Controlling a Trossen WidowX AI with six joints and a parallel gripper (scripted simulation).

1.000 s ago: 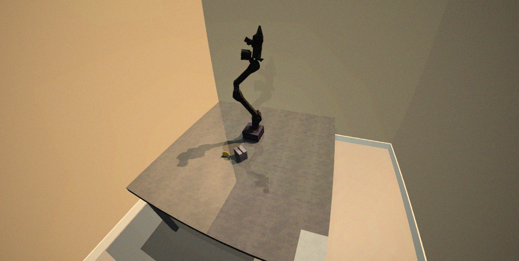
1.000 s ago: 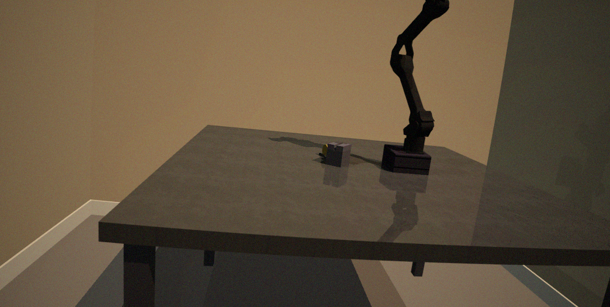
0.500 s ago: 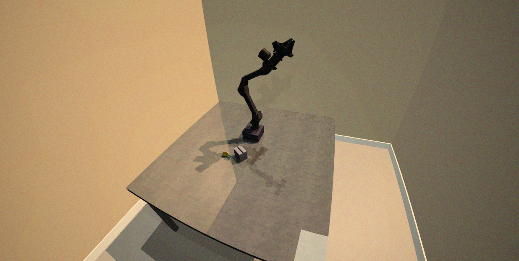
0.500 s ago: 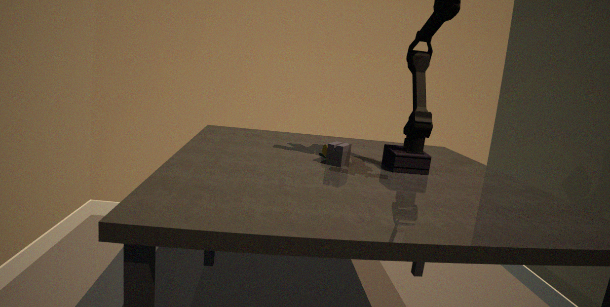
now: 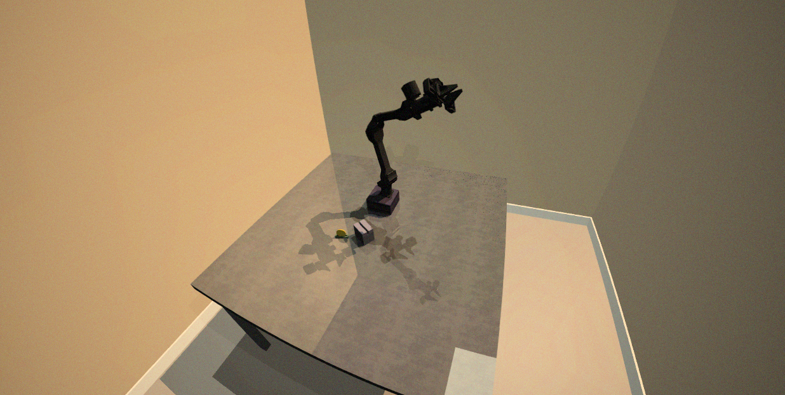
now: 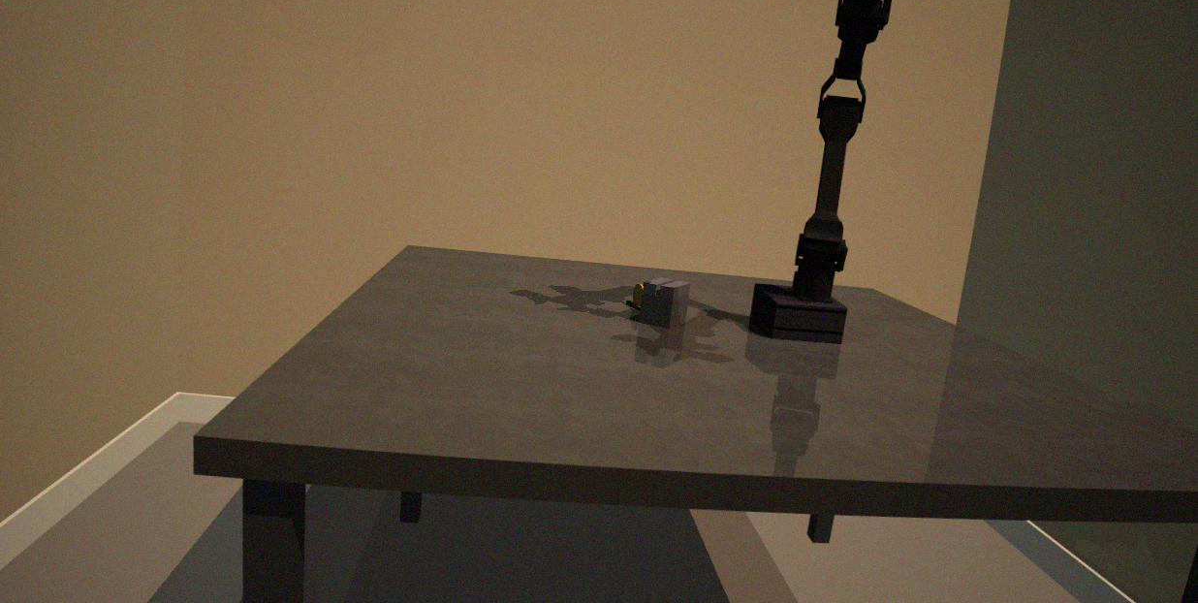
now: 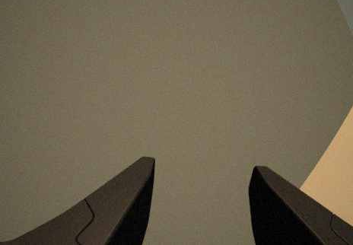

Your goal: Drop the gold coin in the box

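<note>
Now: the gold coin 670 mm below my gripper tip, 480 mm to the right of it and 240 mm ahead of it.
</note>
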